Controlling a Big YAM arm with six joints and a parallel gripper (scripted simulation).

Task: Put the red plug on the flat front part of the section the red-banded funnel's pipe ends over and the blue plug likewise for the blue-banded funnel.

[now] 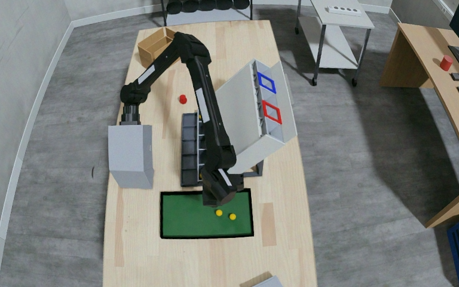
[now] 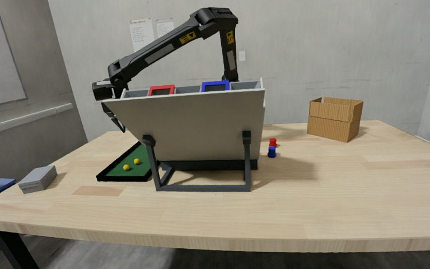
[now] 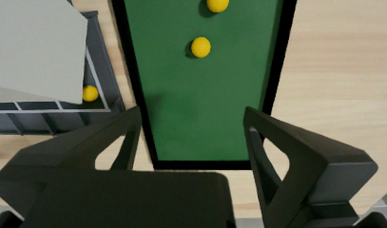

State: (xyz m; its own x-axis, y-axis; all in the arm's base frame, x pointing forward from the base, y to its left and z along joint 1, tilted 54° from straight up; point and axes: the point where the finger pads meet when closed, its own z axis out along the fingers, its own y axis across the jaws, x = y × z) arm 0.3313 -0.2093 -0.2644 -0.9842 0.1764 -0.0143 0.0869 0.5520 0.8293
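The green tray lies 50 mm behind my hand, 10 mm to the right of it and 150 mm below it. Round my hand: grey cover (90 mm ahead, 320 mm to the left, 50 mm above); then grey box (150 mm ahead, 380 mm to the right, 140 mm below).
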